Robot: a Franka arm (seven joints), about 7 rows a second.
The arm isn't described. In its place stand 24 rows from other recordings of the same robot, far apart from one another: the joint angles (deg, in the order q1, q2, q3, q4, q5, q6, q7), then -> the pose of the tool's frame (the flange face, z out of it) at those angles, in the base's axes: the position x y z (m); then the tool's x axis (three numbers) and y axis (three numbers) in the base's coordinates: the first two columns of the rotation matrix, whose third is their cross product.
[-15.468 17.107 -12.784 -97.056 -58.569 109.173 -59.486] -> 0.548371 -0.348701 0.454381 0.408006 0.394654 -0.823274 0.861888 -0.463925 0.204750
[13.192 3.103 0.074 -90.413 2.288 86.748 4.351] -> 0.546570 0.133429 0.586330 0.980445 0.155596 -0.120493 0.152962 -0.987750 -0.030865
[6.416 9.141 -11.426 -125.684 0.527 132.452 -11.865] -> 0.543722 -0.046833 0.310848 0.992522 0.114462 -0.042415 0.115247 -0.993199 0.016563
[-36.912 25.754 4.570 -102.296 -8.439 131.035 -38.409] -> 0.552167 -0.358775 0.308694 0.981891 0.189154 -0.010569 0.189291 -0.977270 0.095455
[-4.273 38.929 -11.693 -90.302 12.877 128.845 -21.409] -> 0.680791 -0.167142 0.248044 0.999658 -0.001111 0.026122 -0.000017 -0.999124 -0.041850
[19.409 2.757 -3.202 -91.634 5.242 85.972 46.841] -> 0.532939 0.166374 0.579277 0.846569 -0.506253 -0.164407 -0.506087 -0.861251 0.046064
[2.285 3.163 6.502 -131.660 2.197 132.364 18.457] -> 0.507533 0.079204 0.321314 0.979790 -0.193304 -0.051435 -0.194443 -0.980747 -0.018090
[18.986 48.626 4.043 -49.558 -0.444 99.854 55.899] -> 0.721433 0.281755 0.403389 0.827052 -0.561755 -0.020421 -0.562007 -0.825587 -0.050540
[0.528 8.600 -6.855 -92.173 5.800 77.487 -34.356] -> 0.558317 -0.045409 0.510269 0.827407 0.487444 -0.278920 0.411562 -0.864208 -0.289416
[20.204 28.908 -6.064 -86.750 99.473 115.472 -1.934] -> 0.683368 0.246936 0.430854 0.887074 -0.230310 -0.400071 -0.411568 -0.002067 -0.911377
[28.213 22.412 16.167 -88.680 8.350 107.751 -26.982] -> 0.484533 0.455921 0.431199 0.387379 0.919766 0.062995 0.900884 -0.363141 -0.237774
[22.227 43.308 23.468 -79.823 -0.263 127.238 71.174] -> 0.563509 0.481458 0.298252 0.837013 -0.501357 -0.219204 -0.540791 -0.819007 -0.191761
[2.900 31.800 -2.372 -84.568 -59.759 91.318 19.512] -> 0.676166 -0.079326 0.376165 0.979585 -0.137627 -0.146534 0.067551 -0.461180 0.884732
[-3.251 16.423 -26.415 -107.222 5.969 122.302 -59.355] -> 0.547165 -0.288405 0.376619 0.887042 0.460871 -0.027460 0.461541 -0.886694 0.027446
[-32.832 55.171 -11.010 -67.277 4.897 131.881 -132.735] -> 0.595263 -0.504558 0.226148 -0.017316 0.983058 -0.182474 0.996866 0.031064 0.072753
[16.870 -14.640 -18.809 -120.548 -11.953 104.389 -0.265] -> 0.479064 -0.043565 0.517816 0.998523 0.035676 -0.040968 0.040286 -0.992214 0.117847
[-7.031 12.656 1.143 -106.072 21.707 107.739 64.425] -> 0.594334 -0.033926 0.394025 0.166359 -0.906997 -0.386886 -0.978668 -0.199839 0.047671
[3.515 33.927 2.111 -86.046 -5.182 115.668 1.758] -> 0.696032 0.059227 0.315795 0.992098 0.101566 -0.073658 0.106070 -0.992544 0.060051
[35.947 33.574 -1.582 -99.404 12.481 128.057 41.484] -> 0.539968 0.378975 0.235630 0.953481 -0.251990 -0.165452 -0.262525 -0.963881 -0.044874
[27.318 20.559 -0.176 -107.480 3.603 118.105 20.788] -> 0.541065 0.281219 0.307762 0.981057 0.073777 -0.179121 0.077922 -0.996828 0.016210
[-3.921 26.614 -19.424 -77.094 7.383 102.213 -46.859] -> 0.654238 -0.222173 0.471862 0.914454 0.404303 -0.017688 0.404570 -0.914372 0.015688
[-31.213 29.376 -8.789 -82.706 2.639 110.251 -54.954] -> 0.548208 -0.432152 0.393403 0.964798 0.259725 -0.041320 0.259836 -0.965649 -0.002764
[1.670 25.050 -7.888 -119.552 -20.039 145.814 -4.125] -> 0.585339 -0.058690 0.215641 0.965483 0.257526 -0.039033 0.258916 -0.932556 0.251597
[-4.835 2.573 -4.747 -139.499 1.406 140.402 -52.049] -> 0.475808 -0.080460 0.283351 0.750313 0.661023 -0.008906 0.660554 -0.750183 -0.029909
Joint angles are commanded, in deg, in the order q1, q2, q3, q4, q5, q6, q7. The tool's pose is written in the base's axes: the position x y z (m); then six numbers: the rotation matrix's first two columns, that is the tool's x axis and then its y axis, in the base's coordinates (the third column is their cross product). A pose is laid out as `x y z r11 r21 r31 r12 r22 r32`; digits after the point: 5 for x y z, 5 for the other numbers.
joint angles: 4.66 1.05 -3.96 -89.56 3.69 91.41 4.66
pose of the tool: 0.56248 0.01399 0.62031 0.99748 -0.07045 0.00879 -0.06975 -0.99551 -0.06402
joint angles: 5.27 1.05 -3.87 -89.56 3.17 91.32 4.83
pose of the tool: 0.56212 0.01990 0.62012 0.99811 -0.06095 0.00780 -0.06043 -0.99666 -0.05491
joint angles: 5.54 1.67 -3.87 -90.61 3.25 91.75 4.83
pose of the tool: 0.56522 0.02295 0.60600 0.99829 -0.05672 -0.01380 -0.05738 -0.99691 -0.05371
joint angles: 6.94 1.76 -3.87 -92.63 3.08 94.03 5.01
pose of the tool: 0.56754 0.03640 0.59180 0.99924 -0.03749 -0.01078 -0.03800 -0.99799 -0.05076
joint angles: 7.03 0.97 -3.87 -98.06 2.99 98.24 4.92
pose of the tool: 0.56541 0.03635 0.56070 0.99911 -0.03809 -0.01820 -0.03894 -0.99804 -0.04899
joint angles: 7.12 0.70 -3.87 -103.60 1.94 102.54 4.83
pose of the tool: 0.56243 0.03499 0.52347 0.99883 -0.03493 -0.03338 -0.03591 -0.99893 -0.02927
